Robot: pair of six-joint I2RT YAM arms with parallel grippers.
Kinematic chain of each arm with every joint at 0, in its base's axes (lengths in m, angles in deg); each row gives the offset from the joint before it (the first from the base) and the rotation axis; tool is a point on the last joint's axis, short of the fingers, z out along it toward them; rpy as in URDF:
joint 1: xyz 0 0 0.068 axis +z
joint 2: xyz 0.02 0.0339 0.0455 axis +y
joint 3: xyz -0.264 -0.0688 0 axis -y
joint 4: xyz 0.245 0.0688 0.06 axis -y
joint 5: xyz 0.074 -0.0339 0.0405 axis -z
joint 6: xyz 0.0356 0 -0.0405 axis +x
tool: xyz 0 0 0 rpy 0 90 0
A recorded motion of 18 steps. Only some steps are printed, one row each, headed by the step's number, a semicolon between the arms.
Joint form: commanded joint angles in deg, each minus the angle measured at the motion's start. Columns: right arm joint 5, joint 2, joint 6, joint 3, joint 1, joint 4; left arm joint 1, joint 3, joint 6, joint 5, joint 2, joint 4.
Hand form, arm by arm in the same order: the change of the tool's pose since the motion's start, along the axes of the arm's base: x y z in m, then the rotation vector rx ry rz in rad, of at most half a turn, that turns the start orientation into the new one. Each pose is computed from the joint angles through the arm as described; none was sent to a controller.
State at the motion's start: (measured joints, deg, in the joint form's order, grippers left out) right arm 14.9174 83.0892 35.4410 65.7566 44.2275 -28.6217; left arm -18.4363 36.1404 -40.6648 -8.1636 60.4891 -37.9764
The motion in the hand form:
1: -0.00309 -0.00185 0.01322 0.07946 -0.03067 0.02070; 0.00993 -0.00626 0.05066 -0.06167 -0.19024 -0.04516
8: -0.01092 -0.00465 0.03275 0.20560 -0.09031 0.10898; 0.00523 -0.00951 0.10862 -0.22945 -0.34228 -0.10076
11: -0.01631 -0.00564 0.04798 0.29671 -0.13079 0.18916; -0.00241 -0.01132 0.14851 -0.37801 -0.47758 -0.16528
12: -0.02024 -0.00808 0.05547 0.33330 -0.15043 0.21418; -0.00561 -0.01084 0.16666 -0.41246 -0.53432 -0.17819
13: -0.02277 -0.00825 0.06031 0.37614 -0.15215 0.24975; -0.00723 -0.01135 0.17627 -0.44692 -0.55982 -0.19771
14: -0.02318 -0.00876 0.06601 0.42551 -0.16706 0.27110; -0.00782 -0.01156 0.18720 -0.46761 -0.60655 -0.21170
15: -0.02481 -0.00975 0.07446 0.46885 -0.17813 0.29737; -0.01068 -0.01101 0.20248 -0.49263 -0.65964 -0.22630
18: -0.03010 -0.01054 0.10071 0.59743 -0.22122 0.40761; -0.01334 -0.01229 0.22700 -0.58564 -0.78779 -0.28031
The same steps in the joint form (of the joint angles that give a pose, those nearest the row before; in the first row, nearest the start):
1: -2.35 -2.14 0.59 -0.10 -0.11 2.25; -0.63 7.44 1.73 0.95 -2.92 1.33
8: -7.96 -5.92 -0.37 -1.24 -0.11 7.34; -0.72 15.88 0.06 7.89 -6.43 0.53
11: -12.88 -8.11 -1.08 -1.42 -0.11 10.76; -0.81 20.62 -1.87 14.21 -8.89 3.51
12: -14.46 -9.51 -1.08 -1.60 -0.11 11.82; -0.81 23.33 -2.40 15.18 -9.33 4.13
13: -17.09 -10.22 -0.64 -1.68 -0.11 12.97; -0.81 24.75 -2.92 16.85 -9.42 4.75
14: -19.12 -10.75 0.15 -1.77 -0.37 15.07; -0.81 26.16 -3.02 17.47 -9.43 6.32
15: -21.22 -11.36 0.76 -1.16 -0.54 16.04; -0.81 28.43 -3.28 18.18 -9.51 7.38
18: -28.44 -12.60 2.09 0.94 -0.81 20.00; -0.81 30.30 -5.03 21.60 -9.78 14.40

